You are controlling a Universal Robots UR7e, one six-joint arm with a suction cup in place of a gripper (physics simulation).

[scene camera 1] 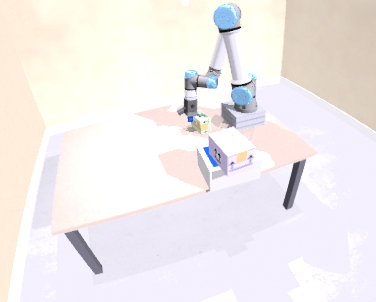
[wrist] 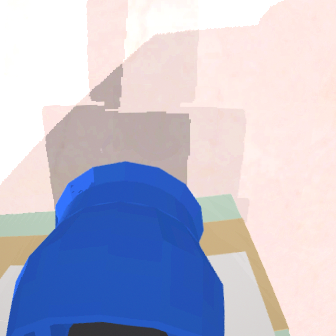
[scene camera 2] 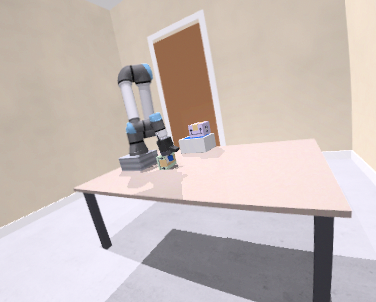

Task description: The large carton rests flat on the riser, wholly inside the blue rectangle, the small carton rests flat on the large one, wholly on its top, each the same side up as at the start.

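The small carton, pale green with tan tape, stands on the table in front of the robot base. My blue suction cup presses on its top near one edge and is on it. The large carton, lilac with arrow marks, rests flat on the white riser. It covers most of the blue rectangle, of which a strip shows on the left.
The robot's grey base block stands just behind the small carton. The riser sits at the table's near edge in scene camera 1. A brown door is in the wall behind the table.
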